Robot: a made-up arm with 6 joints.
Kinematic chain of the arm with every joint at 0, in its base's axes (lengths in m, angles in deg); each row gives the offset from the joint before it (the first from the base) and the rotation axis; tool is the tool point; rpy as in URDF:
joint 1: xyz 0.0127 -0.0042 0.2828 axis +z
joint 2: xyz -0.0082 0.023 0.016 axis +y
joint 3: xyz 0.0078 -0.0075 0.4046 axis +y
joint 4: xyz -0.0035 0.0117 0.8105 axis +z
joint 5: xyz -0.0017 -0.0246 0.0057 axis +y
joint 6: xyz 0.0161 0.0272 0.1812 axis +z
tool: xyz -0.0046 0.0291 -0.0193 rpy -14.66 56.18 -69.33
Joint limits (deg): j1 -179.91..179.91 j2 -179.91..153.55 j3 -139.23..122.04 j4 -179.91..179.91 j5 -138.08..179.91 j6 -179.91..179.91
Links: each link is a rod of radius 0.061 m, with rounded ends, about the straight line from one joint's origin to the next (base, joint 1, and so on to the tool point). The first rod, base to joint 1, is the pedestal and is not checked.
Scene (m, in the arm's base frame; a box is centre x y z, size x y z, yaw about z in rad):
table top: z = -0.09
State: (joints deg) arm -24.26 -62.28 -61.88 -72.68 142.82 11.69
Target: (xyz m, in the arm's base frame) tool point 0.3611 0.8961 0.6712
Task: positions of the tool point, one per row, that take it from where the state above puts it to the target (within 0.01 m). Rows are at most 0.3 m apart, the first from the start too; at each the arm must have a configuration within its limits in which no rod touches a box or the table.
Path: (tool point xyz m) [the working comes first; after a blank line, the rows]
Joints at the target: -112.97 -45.84 -41.75 -65.29 148.45 10.15
Straight joint move there: clear.

1: -0.7787 0.5760 0.2369
2: -0.6098 0.7720 0.3227
3: -0.3900 0.9115 0.4098
4: -0.1391 0.9814 0.4976
5: 0.1192 0.9755 0.5849
6: 0.3612 0.8961 0.6711

